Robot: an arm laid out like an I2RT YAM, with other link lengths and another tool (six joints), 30 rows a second.
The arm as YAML. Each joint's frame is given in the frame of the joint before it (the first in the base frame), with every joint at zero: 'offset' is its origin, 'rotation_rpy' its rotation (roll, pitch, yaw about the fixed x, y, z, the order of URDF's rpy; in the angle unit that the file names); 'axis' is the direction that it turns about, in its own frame. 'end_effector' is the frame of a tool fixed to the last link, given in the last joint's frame.
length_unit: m
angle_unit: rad
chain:
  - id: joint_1
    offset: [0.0, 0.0, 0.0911]
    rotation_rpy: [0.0, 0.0, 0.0]
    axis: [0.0, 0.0, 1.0]
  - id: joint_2
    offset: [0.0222, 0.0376, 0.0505]
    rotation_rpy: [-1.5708, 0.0, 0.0]
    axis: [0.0, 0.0, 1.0]
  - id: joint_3
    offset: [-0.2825, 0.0, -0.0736]
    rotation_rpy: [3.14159, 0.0, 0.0]
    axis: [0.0, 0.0, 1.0]
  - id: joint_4
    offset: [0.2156, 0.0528, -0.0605]
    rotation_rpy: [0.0, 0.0, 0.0]
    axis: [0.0, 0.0, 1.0]
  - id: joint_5
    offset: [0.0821, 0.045, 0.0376]
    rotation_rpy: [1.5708, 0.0, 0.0]
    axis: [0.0, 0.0, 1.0]
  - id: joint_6
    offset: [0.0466, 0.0, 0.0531]
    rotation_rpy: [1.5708, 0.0, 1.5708]
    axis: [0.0, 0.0, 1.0]
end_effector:
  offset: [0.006, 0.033, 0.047]
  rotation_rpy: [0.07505, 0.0, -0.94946]
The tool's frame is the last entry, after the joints.
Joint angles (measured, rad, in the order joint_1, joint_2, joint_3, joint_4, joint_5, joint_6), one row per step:
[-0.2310, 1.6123, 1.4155, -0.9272, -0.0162, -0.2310]
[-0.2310, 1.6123, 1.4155, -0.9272, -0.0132, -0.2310]
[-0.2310, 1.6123, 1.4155, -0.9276, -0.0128, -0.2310]
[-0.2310, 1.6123, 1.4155, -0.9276, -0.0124, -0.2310]
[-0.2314, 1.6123, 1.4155, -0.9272, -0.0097, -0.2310]
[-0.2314, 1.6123, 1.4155, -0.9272, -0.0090, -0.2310]
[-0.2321, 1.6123, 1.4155, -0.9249, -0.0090, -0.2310]
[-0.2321, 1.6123, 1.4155, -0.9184, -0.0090, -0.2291]
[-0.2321, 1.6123, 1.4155, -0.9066, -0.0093, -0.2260]
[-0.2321, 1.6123, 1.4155, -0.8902, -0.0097, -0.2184]
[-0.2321, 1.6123, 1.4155, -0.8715, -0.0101, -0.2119]
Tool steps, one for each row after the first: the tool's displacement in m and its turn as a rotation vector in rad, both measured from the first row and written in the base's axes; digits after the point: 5 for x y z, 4 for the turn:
[-0.00008, -0.00027, 0.00003, -0.0026, 0.0006, -0.0013]
[-0.00016, -0.00029, 0.00002, -0.0029, 0.0011, -0.0015]
[-0.00017, -0.00033, 0.00002, -0.0032, 0.0012, -0.0016]
[-0.00021, -0.00070, 0.00007, -0.0057, 0.0013, -0.0032]
[-0.00023, -0.00076, 0.00008, -0.0063, 0.0015, -0.0035]
[0.00010, -0.00105, 0.00017, -0.0068, -0.0007, -0.0042]
[0.00120, -0.00125, 0.00044, -0.0075, -0.0072, -0.0059]
[0.00320, -0.00160, 0.00093, -0.0086, -0.0191, -0.0086]
[0.00595, -0.00197, 0.00163, -0.0086, -0.0358, -0.0153]
[0.00909, -0.00247, 0.00250, -0.0095, -0.0547, -0.0209]

